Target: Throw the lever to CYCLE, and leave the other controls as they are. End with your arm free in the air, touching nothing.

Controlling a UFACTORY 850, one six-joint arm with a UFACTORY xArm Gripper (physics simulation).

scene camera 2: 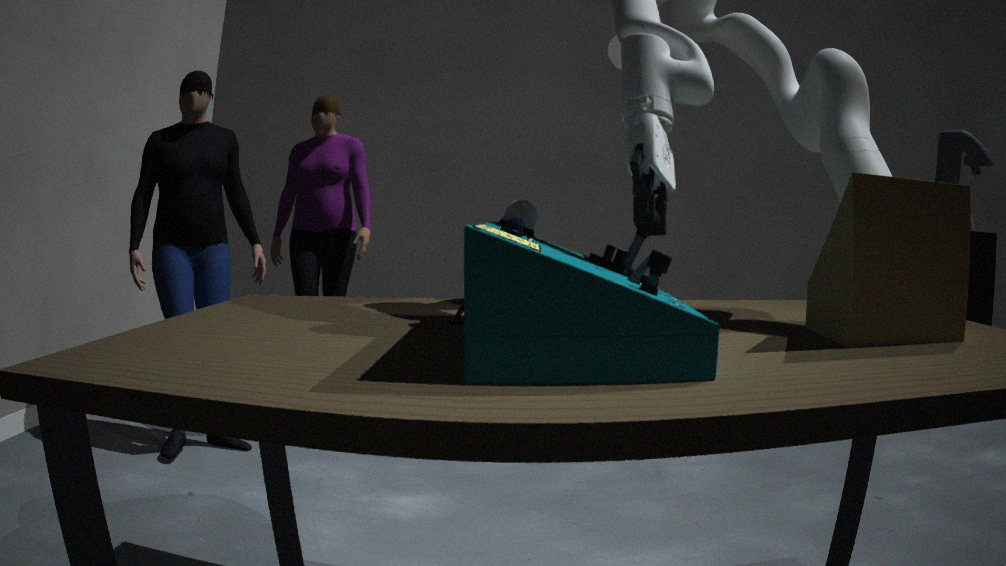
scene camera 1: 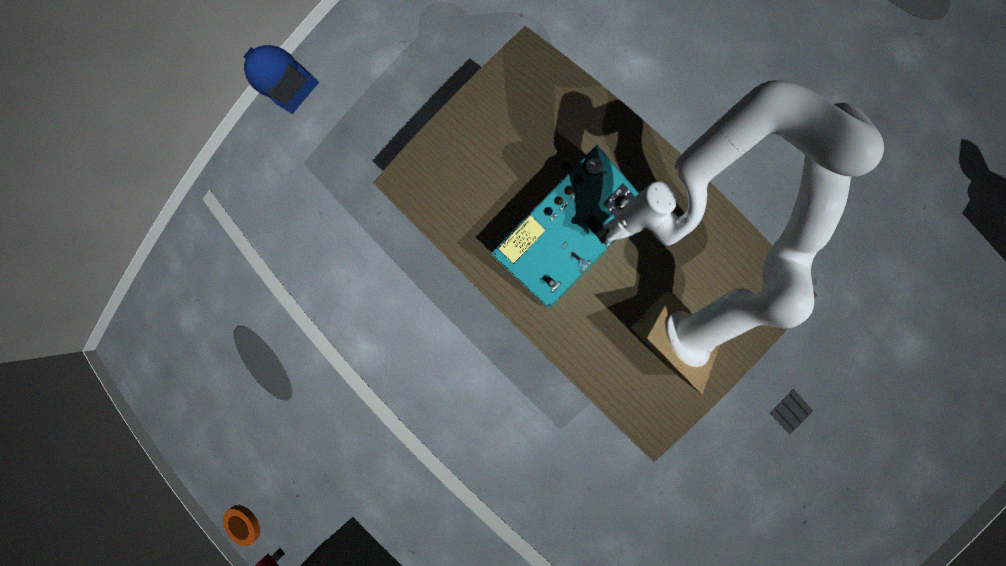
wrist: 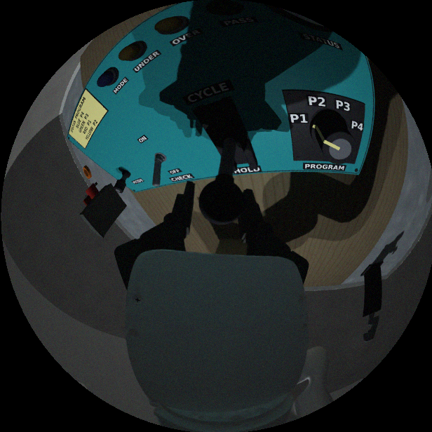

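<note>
The teal console (scene camera 1: 526, 269) (scene camera 2: 562, 316) (wrist: 122, 117) stands on the table. Its black lever (wrist: 227, 157) (scene camera 2: 635, 248) rises from a dark slot and leans toward the HOLD end, away from the CYCLE label (wrist: 208, 92). The HOLD label (wrist: 247, 170) is partly covered. My gripper (wrist: 217, 196) (scene camera 2: 648, 228) (scene camera 1: 603, 235) is part-open, with one finger on each side of the lever's round knob (wrist: 221, 201). Whether a finger touches the knob I cannot tell. In the scene camera 2 view the gripper hides the knob.
The PROGRAM dial (wrist: 340, 148) is right of the lever in the wrist view. The CHECK toggle (wrist: 158, 170) and the MODE switch (wrist: 122, 180) are left of it. Coloured lamps and a domed STATUS lamp (scene camera 1: 594, 164) line the upper edge. Two people stand beyond the table (scene camera 2: 175, 359).
</note>
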